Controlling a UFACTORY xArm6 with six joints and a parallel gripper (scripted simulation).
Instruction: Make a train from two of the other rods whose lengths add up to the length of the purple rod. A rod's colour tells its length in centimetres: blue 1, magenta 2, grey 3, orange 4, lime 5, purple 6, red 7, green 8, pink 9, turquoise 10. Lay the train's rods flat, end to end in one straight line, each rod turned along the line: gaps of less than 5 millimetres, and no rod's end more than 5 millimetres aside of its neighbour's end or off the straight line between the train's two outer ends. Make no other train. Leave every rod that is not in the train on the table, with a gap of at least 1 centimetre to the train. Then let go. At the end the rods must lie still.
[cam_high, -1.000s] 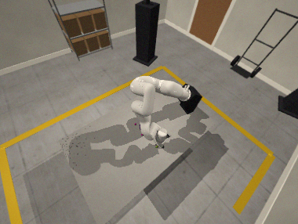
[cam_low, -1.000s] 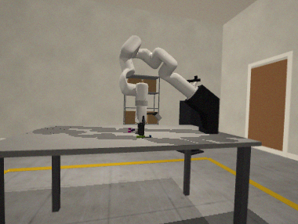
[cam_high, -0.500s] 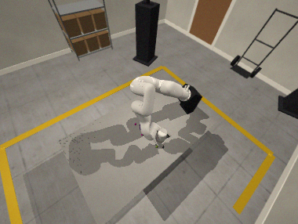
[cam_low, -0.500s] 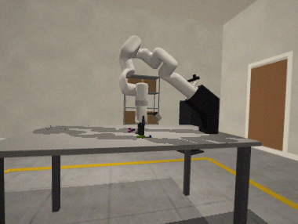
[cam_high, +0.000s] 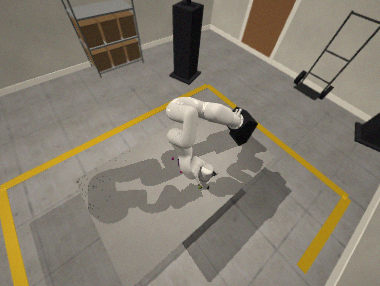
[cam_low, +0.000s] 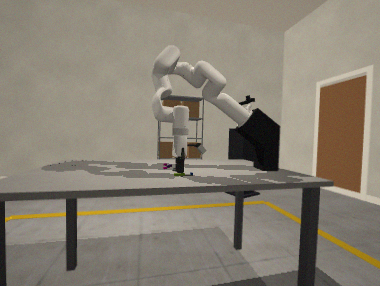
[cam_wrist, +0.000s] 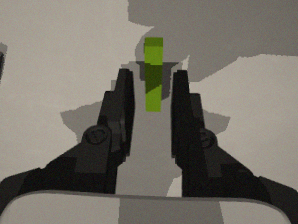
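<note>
Right now the lime rod is 30 mm below my hand. From my hand the other things lie so: blue rod 60 mm behind, 10 mm to the left, 30 mm below; then purple rod 70 mm behind, 240 mm to the right, 30 mm below.
</note>
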